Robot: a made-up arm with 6 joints. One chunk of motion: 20 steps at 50 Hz.
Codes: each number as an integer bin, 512 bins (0 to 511) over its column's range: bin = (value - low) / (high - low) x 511, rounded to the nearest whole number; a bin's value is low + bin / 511 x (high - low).
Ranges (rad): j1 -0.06..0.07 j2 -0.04..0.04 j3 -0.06..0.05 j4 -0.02..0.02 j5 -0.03..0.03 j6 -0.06..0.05
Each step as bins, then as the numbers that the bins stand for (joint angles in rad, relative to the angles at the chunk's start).
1 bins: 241 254 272 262 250 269
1 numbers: 0.0013 -0.0002 -0.0014 0.0005 -0.0006 -0.0021
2 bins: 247 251 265 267 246 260
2 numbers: 0.0028 -0.0007 -0.0030 0.0009 -0.0011 -0.0040
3 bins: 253 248 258 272 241 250
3 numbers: 0.0044 -0.0012 -0.0045 0.0013 -0.0017 -0.0062
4 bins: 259 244 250 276 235 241
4 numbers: 0.0059 -0.0018 -0.0062 0.0016 -0.0024 -0.0081
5 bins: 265 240 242 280 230 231
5 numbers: 0.0074 -0.0024 -0.0079 0.0019 -0.0030 -0.0103
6 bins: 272 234 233 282 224 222
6 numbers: 0.0092 -0.0034 -0.0098 0.0021 -0.0037 -0.0122
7 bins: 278 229 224 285 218 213
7 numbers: 0.0107 -0.0041 -0.0118 0.0023 -0.0044 -0.0141
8 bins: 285 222 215 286 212 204
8 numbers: 0.0125 -0.0052 -0.0137 0.0024 -0.0051 -0.0161
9 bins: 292 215 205 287 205 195
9 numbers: 0.0143 -0.0063 -0.0159 0.0025 -0.0059 -0.0180
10 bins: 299 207 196 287 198 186
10 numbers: 0.0161 -0.0076 -0.0178 0.0025 -0.0068 -0.0200
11 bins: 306 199 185 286 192 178
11 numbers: 0.0178 -0.0088 -0.0202 0.0024 -0.0075 -0.0217
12 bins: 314 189 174 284 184 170
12 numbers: 0.0199 -0.0104 -0.0225 0.0022 -0.0084 -0.0234
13 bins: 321 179 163 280 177 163
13 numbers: 0.0217 -0.0120 -0.0249 0.0019 -0.0092 -0.0249
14 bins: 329 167 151 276 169 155
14 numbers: 0.0237 -0.0139 -0.0275 0.0016 -0.0102 -0.0266
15 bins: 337 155 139 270 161 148
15 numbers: 0.0257 -0.0157 -0.0301 0.0011 -0.0111 -0.0281
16 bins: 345 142 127 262 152 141
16 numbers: 0.0278 -0.0178 -0.0327 0.0005 -0.0122 -0.0296
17 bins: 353 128 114 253 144 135
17 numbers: 0.0298 -0.0200 -0.0355 -0.0002 -0.0131 -0.0309
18 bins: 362 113 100 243 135 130
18 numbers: 0.0321 -0.0223 -0.0385 -0.0010 -0.0141 -0.0320
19 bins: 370 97 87 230 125 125
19 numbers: 0.0341 -0.0248 -0.0413 -0.0020 -0.0153 -0.0331
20 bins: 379 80 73 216 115 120
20 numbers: 0.0364 -0.0275 -0.0443 -0.0031 -0.0165 -0.0342
